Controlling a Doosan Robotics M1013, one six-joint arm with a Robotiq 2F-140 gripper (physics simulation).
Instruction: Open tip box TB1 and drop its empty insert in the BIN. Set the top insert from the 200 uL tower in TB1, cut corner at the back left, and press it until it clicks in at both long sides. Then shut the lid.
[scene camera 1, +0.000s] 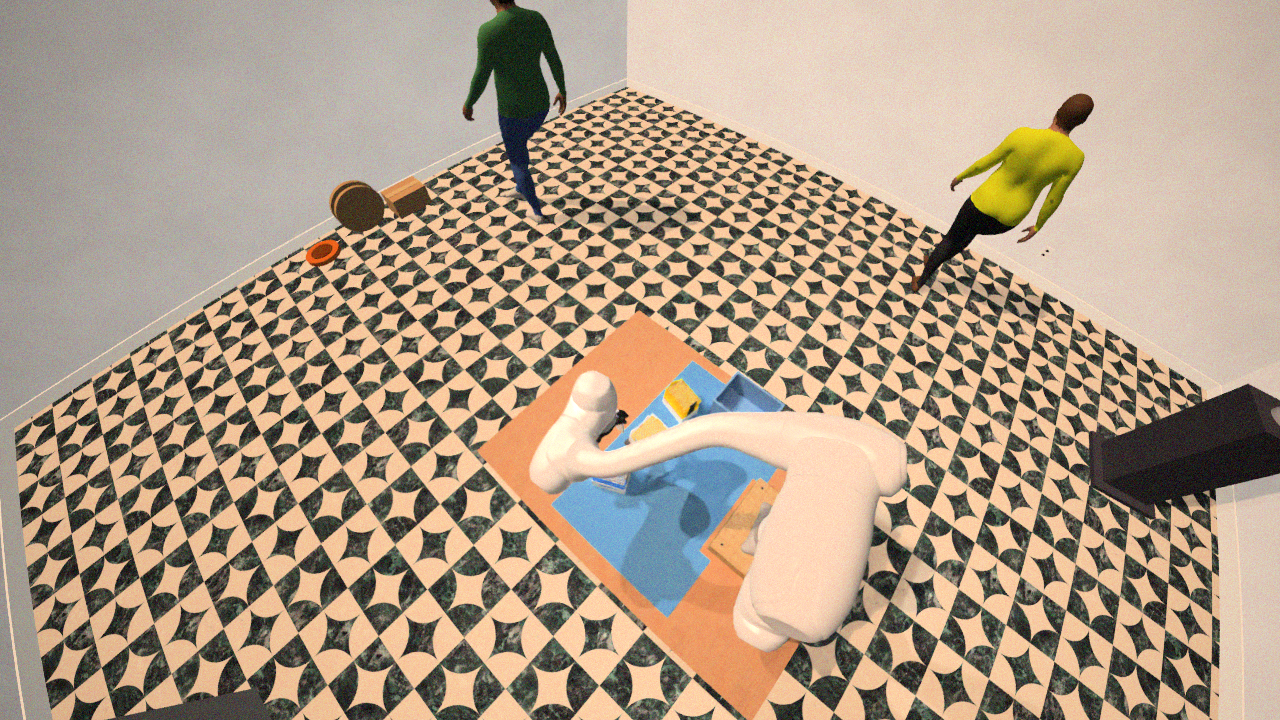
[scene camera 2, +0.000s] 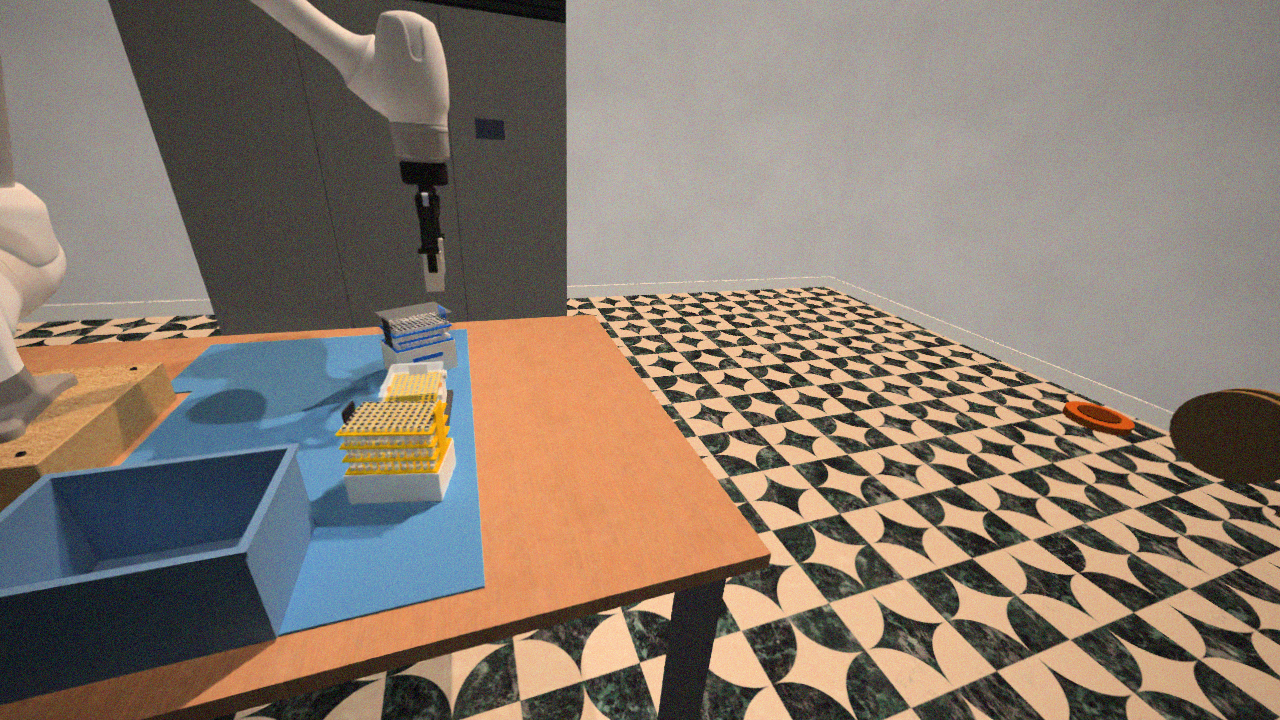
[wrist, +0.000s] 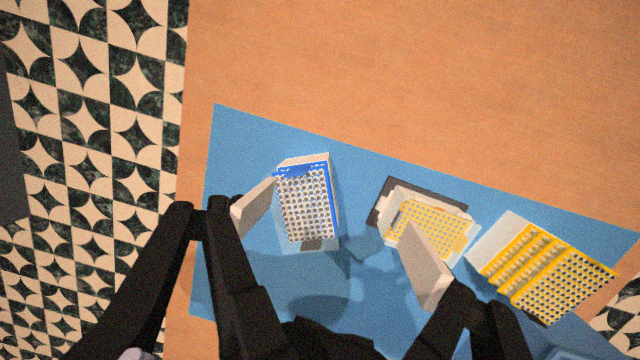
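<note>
The gripper (scene camera 2: 434, 265) (wrist: 340, 235) is open and empty, high above the mat between the blue-striped tower and TB1; in scene camera 1 the arm mostly hides it. TB1 (scene camera 1: 646, 430) (scene camera 2: 414, 385) (wrist: 432, 227) is the whitish box with a yellow insert, in a dark holder. Whether its clear lid is shut I cannot tell. The 200 uL tower (scene camera 1: 682, 398) (scene camera 2: 396, 438) (wrist: 550, 275), with stacked yellow inserts on a white base, stands beside it. The blue BIN (scene camera 1: 750, 404) (scene camera 2: 134, 582) stands past the tower; no insert shows in its visible part.
A blue-striped tower (scene camera 2: 416, 335) (wrist: 306, 202) stands on TB1's other side. The blue mat (scene camera 2: 375, 555) (wrist: 240, 150) lies on the wooden table (scene camera 2: 572, 483) (wrist: 400, 75). A wooden block (scene camera 1: 738, 530) (scene camera 2: 107, 411) is near the arm's base. Two people (scene camera 1: 514, 62) (scene camera 1: 1020, 183) are on the floor beyond.
</note>
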